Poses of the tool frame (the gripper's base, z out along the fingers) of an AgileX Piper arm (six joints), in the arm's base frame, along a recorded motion.
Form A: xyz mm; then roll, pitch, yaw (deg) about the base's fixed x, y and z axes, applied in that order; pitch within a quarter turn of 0, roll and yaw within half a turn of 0.
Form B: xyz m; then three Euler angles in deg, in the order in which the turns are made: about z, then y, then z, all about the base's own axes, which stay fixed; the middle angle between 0 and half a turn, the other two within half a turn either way. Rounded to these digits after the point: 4 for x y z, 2 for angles.
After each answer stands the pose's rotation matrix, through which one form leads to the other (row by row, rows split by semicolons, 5 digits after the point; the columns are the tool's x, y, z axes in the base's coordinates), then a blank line. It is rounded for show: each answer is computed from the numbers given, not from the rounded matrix.
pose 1, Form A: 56.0 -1.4 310.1 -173.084 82.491 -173.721
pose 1, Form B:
0.0560 -0.0014 0.3101 -0.91 97.45 -0.70
-0.12990 0.01009 0.99148; -0.01429 0.99983 -0.01205; -0.99142 -0.01574 -0.12973

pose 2, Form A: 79.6 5.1 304.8 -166.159 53.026 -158.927
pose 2, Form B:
0.0796 0.0051 0.3048 -10.21 125.73 3.93
-0.56123 -0.17078 0.80985; -0.21626 0.97475 0.05568; -0.79891 -0.14388 -0.58399

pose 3, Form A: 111.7 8.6 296.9 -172.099 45.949 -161.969
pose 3, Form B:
0.1117 0.0086 0.2969 -7.57 133.53 7.10
-0.66115 -0.21265 0.71949; -0.21522 0.97244 0.08964; -0.71872 -0.09558 -0.68870

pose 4, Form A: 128.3 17.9 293.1 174.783 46.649 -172.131
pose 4, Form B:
0.1283 0.0179 0.2931 4.91 133.13 15.03
-0.68000 -0.20184 0.70488; -0.09398 0.97743 0.18921; -0.72716 0.06242 -0.68362

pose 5, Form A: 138.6 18.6 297.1 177.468 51.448 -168.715
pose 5, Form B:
0.1386 0.0186 0.2971 2.02 128.51 14.52
-0.61118 -0.22938 0.75753; -0.12196 0.97295 0.19621; -0.78204 0.02753 -0.62262

